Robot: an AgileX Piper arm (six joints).
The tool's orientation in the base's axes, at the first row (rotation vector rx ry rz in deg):
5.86 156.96 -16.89
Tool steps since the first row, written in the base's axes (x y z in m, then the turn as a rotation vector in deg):
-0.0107 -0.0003 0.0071 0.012 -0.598 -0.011
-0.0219 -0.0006 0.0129 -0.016 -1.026 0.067
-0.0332 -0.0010 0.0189 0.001 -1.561 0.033
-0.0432 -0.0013 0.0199 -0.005 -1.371 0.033
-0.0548 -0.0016 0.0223 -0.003 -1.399 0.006
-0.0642 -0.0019 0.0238 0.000 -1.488 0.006
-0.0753 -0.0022 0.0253 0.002 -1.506 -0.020
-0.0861 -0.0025 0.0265 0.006 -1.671 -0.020
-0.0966 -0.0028 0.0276 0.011 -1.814 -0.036
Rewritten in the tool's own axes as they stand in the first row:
0.0072 -0.0028 -0.0103 -0.025 -0.580 0.145
0.0153 -0.0055 -0.0195 -0.042 -1.015 0.158
0.0235 -0.0083 -0.0290 -0.062 -1.529 0.312
0.0323 -0.0099 -0.0335 -0.050 -1.344 0.268
0.0421 -0.0119 -0.0398 -0.043 -1.366 0.299
0.0502 -0.0135 -0.0446 -0.048 -1.452 0.320
0.0599 -0.0153 -0.0499 -0.041 -1.465 0.348
0.0694 -0.0171 -0.0549 -0.050 -1.625 0.386
0.0787 -0.0187 -0.0596 -0.053 -1.761 0.433

